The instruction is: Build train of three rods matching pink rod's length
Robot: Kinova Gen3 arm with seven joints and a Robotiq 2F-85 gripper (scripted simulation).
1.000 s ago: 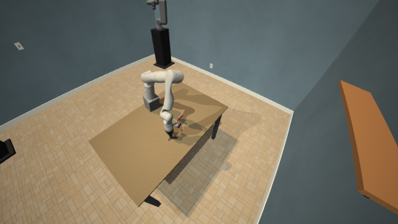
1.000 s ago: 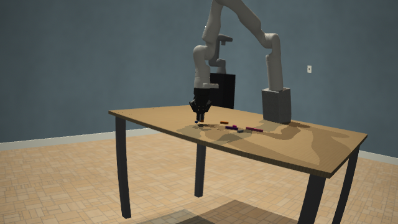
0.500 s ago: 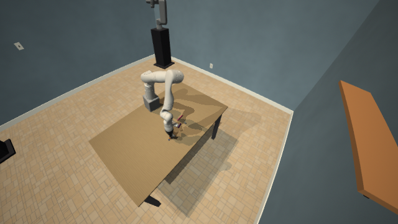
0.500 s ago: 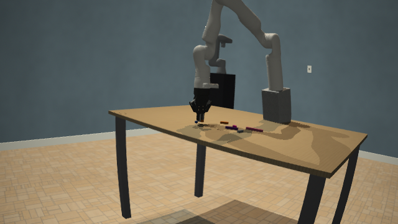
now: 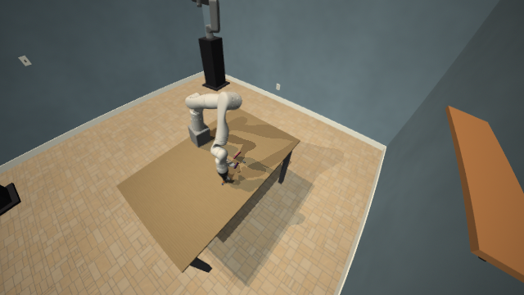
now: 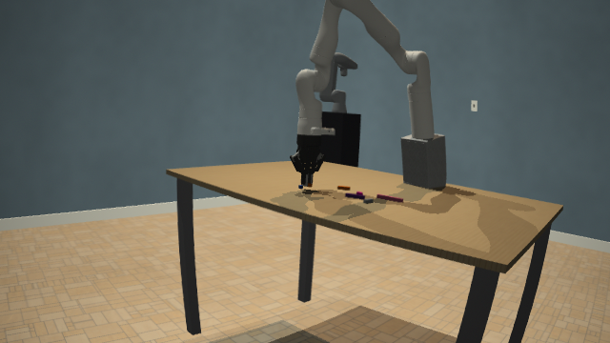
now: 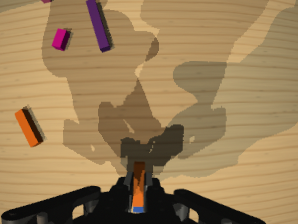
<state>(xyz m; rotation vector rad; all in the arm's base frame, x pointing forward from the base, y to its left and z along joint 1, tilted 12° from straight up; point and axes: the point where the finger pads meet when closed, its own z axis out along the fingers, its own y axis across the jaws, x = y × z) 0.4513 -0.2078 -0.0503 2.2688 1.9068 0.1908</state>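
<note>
Now: the blue rod 3 cm to the right of my hand and 3 cm below it. Round my hand: grey rod 1 cm ahead, 23 cm to the left, 3 cm below; then purple rod 2 cm behind, 17 cm to the left, 3 cm below; then magenta rod 6 cm behind, 16 cm to the left, 3 cm below.
</note>
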